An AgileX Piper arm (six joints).
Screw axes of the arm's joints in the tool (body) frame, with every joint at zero. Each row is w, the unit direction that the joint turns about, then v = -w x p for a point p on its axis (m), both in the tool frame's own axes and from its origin. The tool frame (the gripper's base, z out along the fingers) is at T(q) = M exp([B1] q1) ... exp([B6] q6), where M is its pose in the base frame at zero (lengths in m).
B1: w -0.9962 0 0.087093 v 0.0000 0.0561 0.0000
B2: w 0 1 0 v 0.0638 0.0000 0.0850
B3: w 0 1 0 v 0.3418 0.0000 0.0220
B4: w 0 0 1 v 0.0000 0.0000 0.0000
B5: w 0 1 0 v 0.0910 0.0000 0.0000
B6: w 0 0 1 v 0.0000 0.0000 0.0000
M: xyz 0.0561 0.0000 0.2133 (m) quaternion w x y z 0.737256 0 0.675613 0
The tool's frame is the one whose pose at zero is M.
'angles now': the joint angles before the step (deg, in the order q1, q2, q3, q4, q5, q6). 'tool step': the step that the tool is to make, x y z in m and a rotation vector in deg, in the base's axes. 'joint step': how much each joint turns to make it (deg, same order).
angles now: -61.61 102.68 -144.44 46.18 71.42 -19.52
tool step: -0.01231 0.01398 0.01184 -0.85 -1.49 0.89
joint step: -1.31 -2.14 -0.01 2.26 1.06 -0.02
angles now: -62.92 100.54 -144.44 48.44 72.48 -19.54
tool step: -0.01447 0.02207 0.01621 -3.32 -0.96 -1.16
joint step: -0.38 -3.39 0.00 -1.01 0.00 -0.01
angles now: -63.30 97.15 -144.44 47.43 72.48 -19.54
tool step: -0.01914 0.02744 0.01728 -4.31 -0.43 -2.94
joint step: -0.36 -4.31 0.00 -3.11 0.00 0.38
